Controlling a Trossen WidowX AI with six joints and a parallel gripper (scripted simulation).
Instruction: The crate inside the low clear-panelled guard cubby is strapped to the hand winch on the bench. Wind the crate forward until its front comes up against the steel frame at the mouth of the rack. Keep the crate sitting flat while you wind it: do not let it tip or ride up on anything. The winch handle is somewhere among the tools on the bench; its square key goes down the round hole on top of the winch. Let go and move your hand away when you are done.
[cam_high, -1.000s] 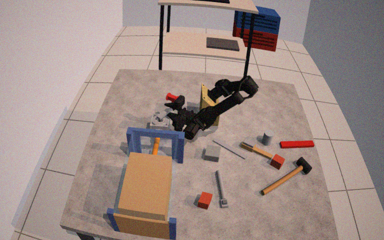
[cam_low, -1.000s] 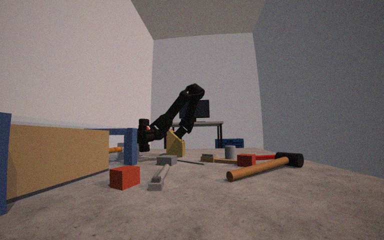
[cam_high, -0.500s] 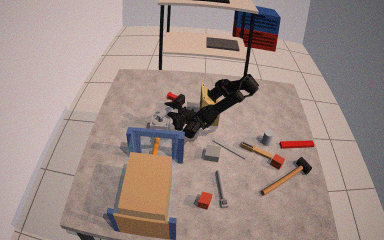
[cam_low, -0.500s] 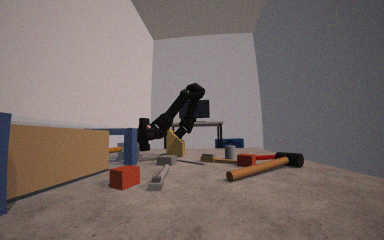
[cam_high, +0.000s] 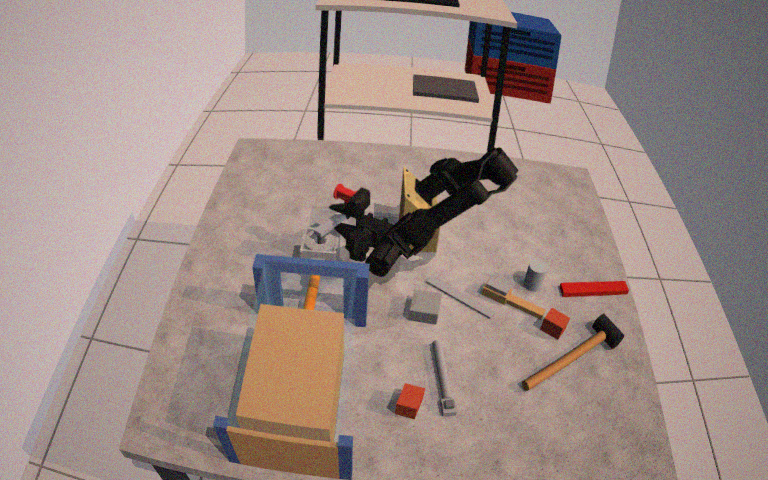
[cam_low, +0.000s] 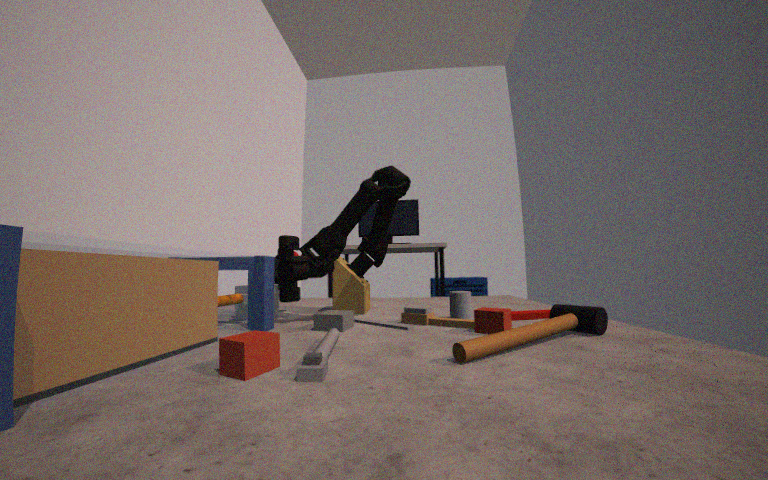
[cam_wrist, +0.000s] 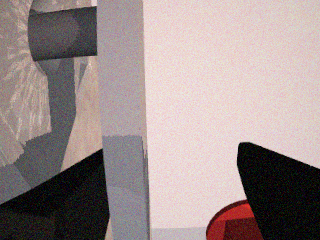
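Right now my gripper tip is 20 mm to the right of the grey crank arm, 10 mm past it and 10 mm above it. Round my gripper tip: grey winch (100 mm below, 30 mm to the right, 30 mm ahead); then red knob (40 mm to the left, 40 mm behind, 20 mm above); then blue frame (210 mm ahead, 30 mm below, 20 mm to the right).
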